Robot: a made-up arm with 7 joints. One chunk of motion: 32 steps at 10 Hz.
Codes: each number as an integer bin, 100 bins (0 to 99) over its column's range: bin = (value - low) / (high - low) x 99, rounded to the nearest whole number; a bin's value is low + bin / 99 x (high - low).
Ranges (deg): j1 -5.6..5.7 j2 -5.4..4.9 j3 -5.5..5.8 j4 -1.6..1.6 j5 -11.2..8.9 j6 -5..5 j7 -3..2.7
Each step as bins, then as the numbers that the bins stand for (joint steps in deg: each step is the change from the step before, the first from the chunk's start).
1 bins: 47 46 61 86 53 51 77
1 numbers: -0.235 -0.614 1.463 1.180 -0.439 0.152 1.433
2 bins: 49 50 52 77 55 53 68
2 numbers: -0.007 -0.198 0.435 0.889 -0.033 0.354 0.915
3 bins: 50 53 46 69 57 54 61
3 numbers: 0.107 0.114 -0.249 0.630 0.373 0.455 0.512
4 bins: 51 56 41 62 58 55 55
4 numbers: 0.221 0.426 -0.820 0.404 0.576 0.556 0.167
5 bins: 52 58 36 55 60 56 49
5 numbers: 0.335 0.634 -1.391 0.178 0.982 0.657 -0.179
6 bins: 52 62 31 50 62 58 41
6 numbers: 0.335 1.051 -1.962 0.016 1.388 0.859 -0.639
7 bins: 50 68 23 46 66 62 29
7 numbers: 0.107 1.675 -2.875 -0.113 2.200 1.263 -1.330
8 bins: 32 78 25 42 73 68 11
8 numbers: -1.947 2.715 -2.646 -0.242 3.621 1.869 -2.367
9 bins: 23 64 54 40 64 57 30
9 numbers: -2.975 1.259 0.664 -0.307 1.794 0.758 -1.273
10 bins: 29 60 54 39 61 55 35
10 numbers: -2.290 0.842 0.664 -0.339 1.185 0.556 -0.985
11 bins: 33 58 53 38 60 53 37
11 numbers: -1.833 0.634 0.549 -0.372 0.982 0.354 -0.870
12 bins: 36 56 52 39 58 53 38
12 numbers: -1.491 0.426 0.435 -0.339 0.576 0.354 -0.812
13 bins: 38 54 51 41 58 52 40
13 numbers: -1.263 0.218 0.321 -0.275 0.576 0.253 -0.697
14 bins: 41 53 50 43 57 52 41
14 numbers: -0.920 0.114 0.207 -0.210 0.373 0.253 -0.639
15 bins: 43 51 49 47 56 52 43
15 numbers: -0.692 -0.094 0.093 -0.081 0.170 0.253 -0.524
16 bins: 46 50 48 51 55 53 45
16 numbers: -0.349 -0.198 -0.021 0.048 -0.033 0.354 -0.409
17 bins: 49 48 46 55 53 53 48
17 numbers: -0.007 -0.406 -0.249 0.178 -0.439 0.354 -0.236
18 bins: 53 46 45 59 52 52 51
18 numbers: 0.449 -0.614 -0.364 0.307 -0.642 0.253 -0.064
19 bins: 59 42 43 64 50 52 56
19 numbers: 1.134 -1.030 -0.592 0.469 -1.048 0.253 0.224
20 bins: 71 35 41 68 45 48 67
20 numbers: 2.504 -1.759 -0.820 0.598 -2.064 -0.152 0.858
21 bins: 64 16 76 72 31 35 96
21 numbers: 1.705 -3.735 3.175 0.727 -4.906 -1.465 2.527
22 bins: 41 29 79 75 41 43 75
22 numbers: -0.920 -2.383 3.517 0.824 -2.876 -0.657 1.318
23 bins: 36 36 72 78 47 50 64
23 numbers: -1.491 -1.655 2.718 0.921 -1.658 0.051 0.685
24 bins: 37 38 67 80 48 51 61
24 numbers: -1.377 -1.446 2.147 0.986 -1.455 0.152 0.512
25 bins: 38 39 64 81 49 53 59
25 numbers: -1.263 -1.342 1.805 1.018 -1.252 0.354 0.397
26 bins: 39 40 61 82 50 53 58
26 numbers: -1.148 -1.238 1.463 1.051 -1.048 0.354 0.339
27 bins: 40 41 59 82 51 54 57
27 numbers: -1.034 -1.134 1.234 1.051 -0.845 0.455 0.282
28 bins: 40 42 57 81 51 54 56
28 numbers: -1.034 -1.030 1.006 1.018 -0.845 0.455 0.224
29 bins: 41 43 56 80 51 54 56
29 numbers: -0.920 -0.926 0.892 0.986 -0.845 0.455 0.224
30 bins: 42 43 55 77 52 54 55
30 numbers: -0.806 -0.926 0.778 0.889 -0.642 0.455 0.167
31 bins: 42 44 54 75 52 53 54
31 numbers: -0.806 -0.822 0.664 0.824 -0.642 0.354 0.109
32 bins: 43 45 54 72 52 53 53
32 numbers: -0.692 -0.718 0.664 0.727 -0.642 0.354 0.052
